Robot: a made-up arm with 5 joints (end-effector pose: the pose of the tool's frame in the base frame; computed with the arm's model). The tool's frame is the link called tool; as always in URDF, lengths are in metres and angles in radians.
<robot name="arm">
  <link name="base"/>
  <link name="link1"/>
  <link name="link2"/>
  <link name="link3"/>
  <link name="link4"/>
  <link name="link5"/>
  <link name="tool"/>
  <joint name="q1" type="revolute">
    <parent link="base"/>
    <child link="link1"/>
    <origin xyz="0 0 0.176" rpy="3.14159 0 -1.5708"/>
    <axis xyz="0 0 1"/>
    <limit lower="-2.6" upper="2.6" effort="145" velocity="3.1"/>
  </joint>
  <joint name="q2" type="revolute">
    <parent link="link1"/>
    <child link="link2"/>
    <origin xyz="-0.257 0.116 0.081" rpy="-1.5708 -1.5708 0"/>
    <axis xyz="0 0 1"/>
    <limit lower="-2.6" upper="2.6" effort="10" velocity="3"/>
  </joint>
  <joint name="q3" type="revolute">
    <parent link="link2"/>
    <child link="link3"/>
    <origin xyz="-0.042 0.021 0.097" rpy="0 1.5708 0"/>
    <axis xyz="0 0 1"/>
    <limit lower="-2.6" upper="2.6" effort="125" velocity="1.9"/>
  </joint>
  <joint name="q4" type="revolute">
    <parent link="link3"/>
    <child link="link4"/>
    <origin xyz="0.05 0.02 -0.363" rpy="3.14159 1.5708 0"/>
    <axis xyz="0 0 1"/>
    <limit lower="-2.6" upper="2.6" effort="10" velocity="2.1"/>
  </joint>
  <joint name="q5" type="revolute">
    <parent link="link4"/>
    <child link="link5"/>
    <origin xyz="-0.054 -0.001 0.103" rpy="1.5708 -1.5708 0"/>
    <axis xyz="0 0 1"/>
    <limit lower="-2.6" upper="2.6" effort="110" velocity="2"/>
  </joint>
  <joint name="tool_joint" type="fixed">
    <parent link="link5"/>
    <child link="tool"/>
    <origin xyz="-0.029 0.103 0.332" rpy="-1.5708 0 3.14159"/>
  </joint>
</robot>
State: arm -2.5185 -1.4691 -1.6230 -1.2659 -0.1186
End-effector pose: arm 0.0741 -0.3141 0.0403 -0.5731 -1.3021 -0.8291
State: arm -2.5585 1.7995 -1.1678 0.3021 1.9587
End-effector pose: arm -0.5225 -0.5980 0.0982 -0.2503 0.2384 -1.7304
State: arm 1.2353 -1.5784 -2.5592 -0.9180 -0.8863
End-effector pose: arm 0.1724 0.1205 0.1023 -0.5667 -0.2531 1.4113
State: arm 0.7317 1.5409 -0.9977 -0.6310 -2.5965
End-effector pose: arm 0.2916 0.3726 0.3955 -0.0400 -2.4757 0.5887
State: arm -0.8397 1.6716 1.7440 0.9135 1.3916
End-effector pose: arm -0.9871 0.2452 0.0595 -2.2197 -2.1151 -0.4818
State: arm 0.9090 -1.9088 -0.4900 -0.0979 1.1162
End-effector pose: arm 0.0553 0.0492 -0.2875 1.4259 -2.0802 -1.2060
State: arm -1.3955 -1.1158 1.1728 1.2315 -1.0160
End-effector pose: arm 0.2591 -0.5513 0.3872 -1.2054 1.6710 0.3530
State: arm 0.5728 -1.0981 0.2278 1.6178 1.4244
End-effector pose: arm -0.3804 -0.2738 0.3636 -0.7567 -0.9883 -0.1780
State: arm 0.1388 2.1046 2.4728 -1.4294 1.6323
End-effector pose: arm -0.2329 0.3618 0.0690 0.0003 2.1346 -0.5865
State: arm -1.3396 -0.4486 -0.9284 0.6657 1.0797
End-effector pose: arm 0.1562 0.0471 0.5138 1.3419 -1.2071 1.8668
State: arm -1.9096 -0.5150 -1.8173 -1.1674 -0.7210
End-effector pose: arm -0.0714 -0.2127 0.0732 0.5139 -0.8468 -1.7588
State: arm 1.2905 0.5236 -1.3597 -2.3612 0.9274
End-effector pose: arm 0.2979 0.5839 0.2579 1.6886 -0.1921 -1.4547
